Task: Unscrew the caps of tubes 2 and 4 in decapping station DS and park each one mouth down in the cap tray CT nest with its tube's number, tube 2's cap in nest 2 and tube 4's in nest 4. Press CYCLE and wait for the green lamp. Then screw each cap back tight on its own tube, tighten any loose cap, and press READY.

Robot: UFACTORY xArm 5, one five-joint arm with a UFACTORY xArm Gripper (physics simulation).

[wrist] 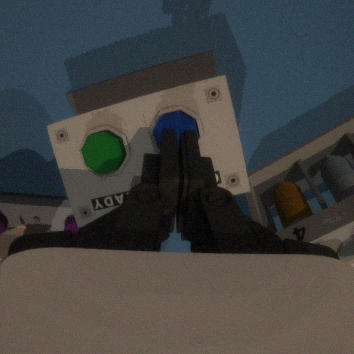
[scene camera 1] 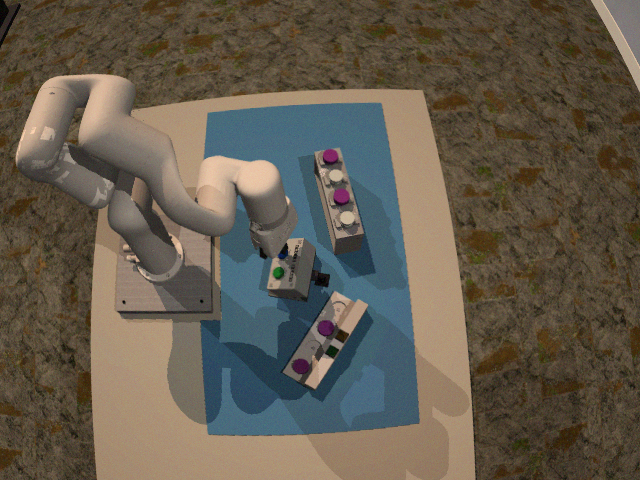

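Seen in the pictures: gripper, fingertip midpoint: (wrist: 175, 155) (scene camera 1: 280, 248); arm's base, link origin: (scene camera 1: 159, 257).
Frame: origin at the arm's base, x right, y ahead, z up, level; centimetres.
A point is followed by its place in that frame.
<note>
My gripper (scene camera 1: 281, 250) @[y 29.5, x 1.0, z 7.2 cm] (wrist: 175, 155) @[y 29.5, x 1.0, z 7.2 cm] is shut and empty, its tips over the blue CYCLE button (scene camera 1: 283, 254) @[y 30.0, x 1.5, z 5.4 cm] (wrist: 175, 120) @[y 29.0, x 0.6, z 4.8 cm] on the button box (scene camera 1: 301, 281) @[y 33.8, x 7.4, z 4.8 cm] (wrist: 220, 150) @[y 31.8, x -1.0, z 5.2 cm]. Whether they press it is not clear. The green READY button (scene camera 1: 278, 272) @[y 29.0, x 5.5, z 5.3 cm] (wrist: 103, 151) @[y 28.8, x 5.2, z 5.1 cm] is beside it. The cap tray (scene camera 1: 356, 305) @[y 45.2, x 12.3, z 2.7 cm] holds two magenta caps, one (scene camera 1: 326, 328) @[y 38.9, x 16.7, z 0.2 cm] in nest 2 and one (scene camera 1: 301, 366) @[y 33.3, x 25.3, z 0.1 cm] at the end, in nest 4. Nests 1 and 3 are empty. The decapping station (scene camera 1: 348, 243) @[y 44.0, x -1.5, z 3.6 cm] has two magenta caps (scene camera 1: 330, 156) @[y 40.5, x -19.6, z 10.3 cm] (scene camera 1: 341, 196) @[y 42.5, x -9.5, z 10.2 cm] and two pale tops (scene camera 1: 336, 176) @[y 41.6, x -14.6, z 10.1 cm] (scene camera 1: 347, 219) @[y 43.5, x -4.2, z 10.0 cm]. An orange tube (wrist: 291, 201) @[y 42.0, x -4.6, z 2.5 cm] shows near its number 4.
A dark brown square (scene camera 1: 342, 335) @[y 42.0, x 19.1, z 3.6 cm] and a dark green square (scene camera 1: 332, 351) @[y 39.9, x 22.6, z 3.5 cm] sit on the tray's raised side; neither looks brightly lit. A small black block (scene camera 1: 321, 279) @[y 38.1, x 5.3, z -0.3 cm] juts from the button box. The blue mat (scene camera 1: 248, 134) @[y 20.2, x -34.5, z -1.8 cm] lies under the fixtures.
</note>
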